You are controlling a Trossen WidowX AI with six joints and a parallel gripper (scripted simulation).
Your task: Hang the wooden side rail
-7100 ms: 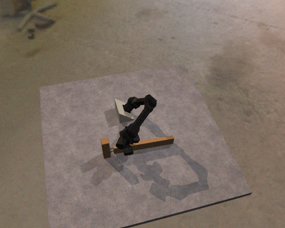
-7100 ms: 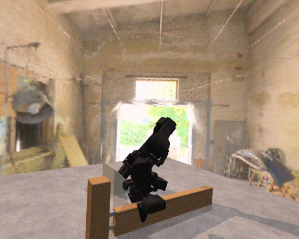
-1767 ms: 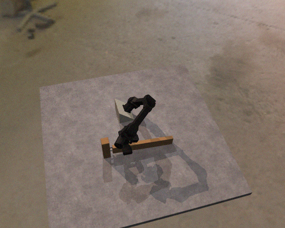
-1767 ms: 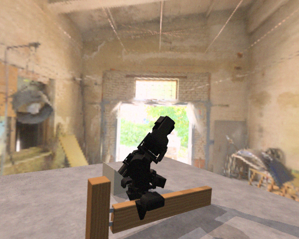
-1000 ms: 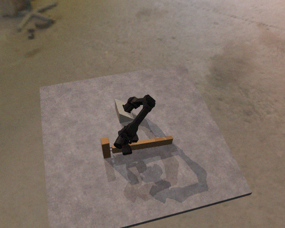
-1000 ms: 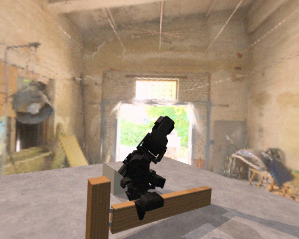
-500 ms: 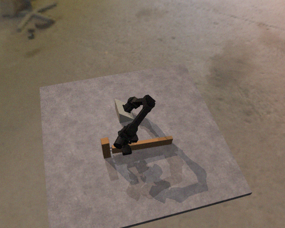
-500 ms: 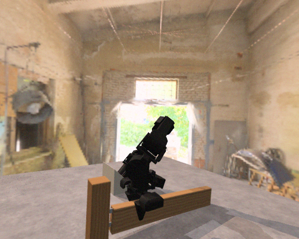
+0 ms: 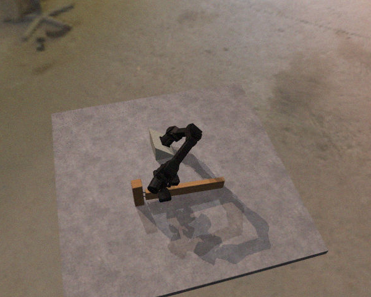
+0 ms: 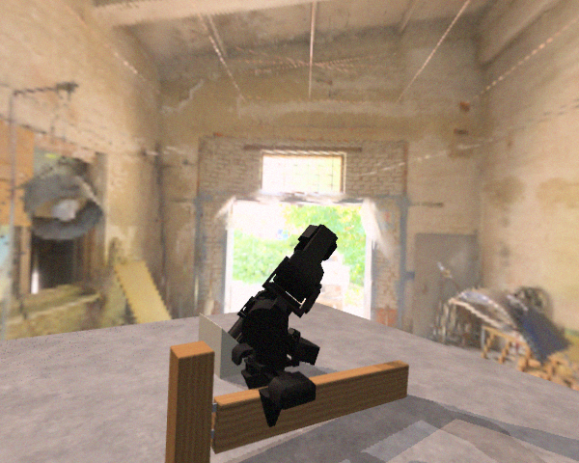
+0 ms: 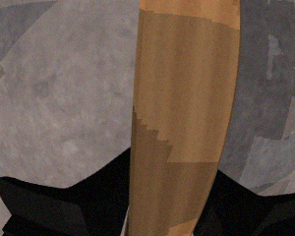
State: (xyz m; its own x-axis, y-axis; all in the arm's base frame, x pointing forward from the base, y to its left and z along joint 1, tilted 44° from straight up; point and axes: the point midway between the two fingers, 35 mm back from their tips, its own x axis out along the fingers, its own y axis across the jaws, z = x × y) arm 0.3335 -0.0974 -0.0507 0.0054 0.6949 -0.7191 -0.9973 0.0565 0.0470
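Right now the wooden headboard post is 130 mm to the right of my gripper tip, 40 mm above it and 10 mm behind it.
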